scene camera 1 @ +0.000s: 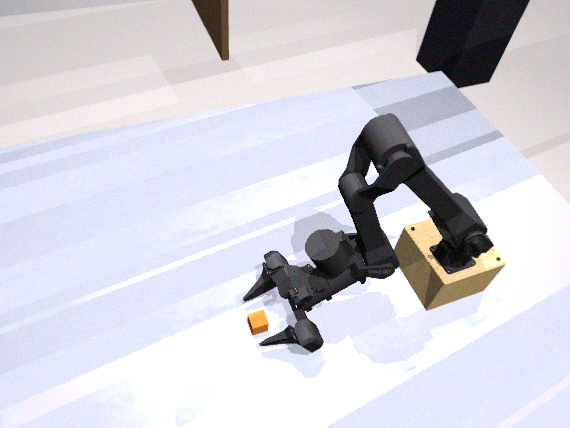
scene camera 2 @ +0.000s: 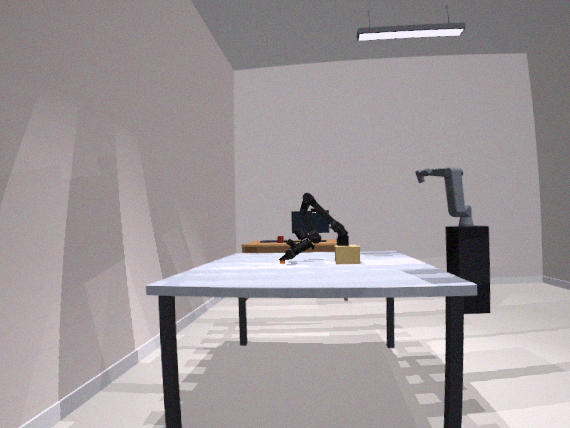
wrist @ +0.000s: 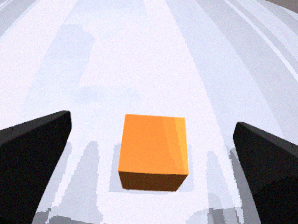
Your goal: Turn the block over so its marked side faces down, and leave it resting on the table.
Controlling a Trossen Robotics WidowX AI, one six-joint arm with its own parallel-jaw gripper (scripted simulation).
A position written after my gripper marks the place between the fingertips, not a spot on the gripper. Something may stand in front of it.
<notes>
My gripper (scene camera 1: 251,321) is open, with nothing in its grasp. Also in view: an orange block (wrist: 153,156).
My gripper shows as well in the wrist view (wrist: 154,125).
</notes>
